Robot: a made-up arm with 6 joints. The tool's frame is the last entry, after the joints.
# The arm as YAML. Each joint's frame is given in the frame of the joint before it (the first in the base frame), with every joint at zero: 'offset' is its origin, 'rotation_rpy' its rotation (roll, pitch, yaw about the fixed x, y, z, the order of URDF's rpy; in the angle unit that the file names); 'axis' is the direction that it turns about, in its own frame. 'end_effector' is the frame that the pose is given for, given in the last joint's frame.
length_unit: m
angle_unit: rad
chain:
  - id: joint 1
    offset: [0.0, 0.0, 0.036]
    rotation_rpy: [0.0, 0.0, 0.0]
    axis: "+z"
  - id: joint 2
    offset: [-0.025, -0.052, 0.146]
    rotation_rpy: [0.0, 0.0, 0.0]
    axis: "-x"
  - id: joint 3
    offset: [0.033, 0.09, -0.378]
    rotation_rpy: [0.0, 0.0, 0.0]
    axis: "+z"
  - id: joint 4
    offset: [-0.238, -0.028, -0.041]
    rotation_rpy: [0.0, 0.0, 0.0]
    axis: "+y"
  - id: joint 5
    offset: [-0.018, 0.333, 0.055]
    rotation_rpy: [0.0, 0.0, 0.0]
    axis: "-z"
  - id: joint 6
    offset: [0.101, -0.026, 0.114]
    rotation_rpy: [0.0, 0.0, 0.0]
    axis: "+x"
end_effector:
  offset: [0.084, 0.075, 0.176]
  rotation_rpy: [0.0, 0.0, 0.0]
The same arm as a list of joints. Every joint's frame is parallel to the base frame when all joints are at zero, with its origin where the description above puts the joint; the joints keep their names.
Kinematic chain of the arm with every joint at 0, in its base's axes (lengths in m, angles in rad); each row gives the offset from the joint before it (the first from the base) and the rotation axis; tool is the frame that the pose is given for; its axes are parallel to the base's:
joint 1: xyz 0 0 0.036 axis +z
joint 2: xyz -0.025 -0.052 0.146 axis -x
joint 3: xyz 0.033 0.09 -0.378 axis +z
joint 4: xyz -0.238 -0.028 -0.041 axis +y
joint 5: xyz -0.018 0.333 0.055 axis -z
joint 6: xyz 0.101 -0.026 0.114 axis +x
tool: xyz 0.084 0.075 0.176

